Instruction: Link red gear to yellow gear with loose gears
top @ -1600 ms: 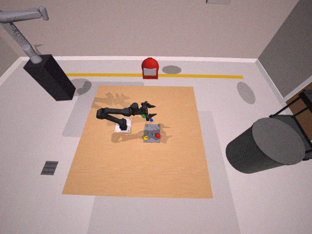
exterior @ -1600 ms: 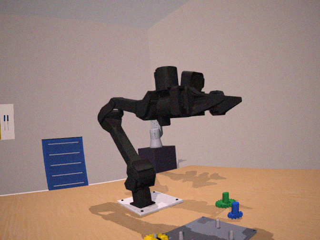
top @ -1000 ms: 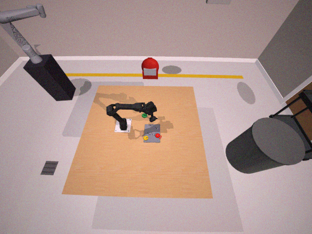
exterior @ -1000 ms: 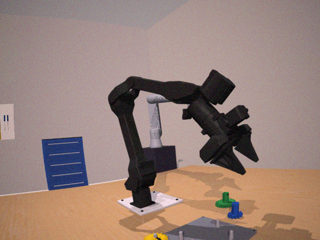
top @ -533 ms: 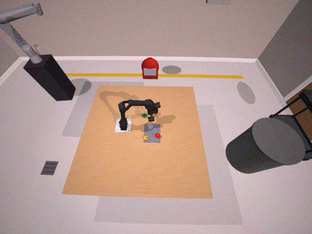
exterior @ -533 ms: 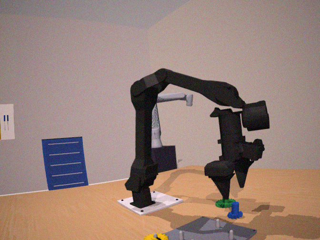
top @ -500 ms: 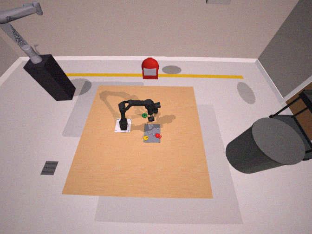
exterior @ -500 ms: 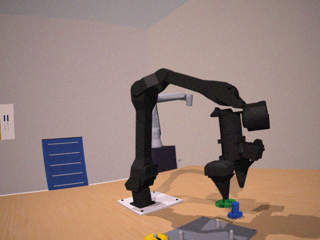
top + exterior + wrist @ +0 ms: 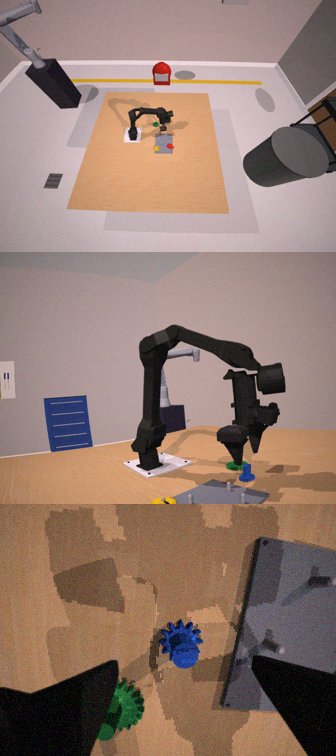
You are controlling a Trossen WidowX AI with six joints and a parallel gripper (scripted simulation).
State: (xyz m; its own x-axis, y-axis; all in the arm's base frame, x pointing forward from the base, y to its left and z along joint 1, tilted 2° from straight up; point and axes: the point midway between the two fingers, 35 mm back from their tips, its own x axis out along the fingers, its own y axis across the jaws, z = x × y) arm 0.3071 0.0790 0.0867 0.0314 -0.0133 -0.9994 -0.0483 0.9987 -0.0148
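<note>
My gripper tip is 4 cm above the blue gear. Also, from my gripper tip: green gear (8 cm behind, 7 cm to the left, 4 cm below); yellow gear (7 cm behind, 22 cm to the right, 4 cm below); red gear (5 cm ahead, 20 cm to the right, 4 cm below).
</note>
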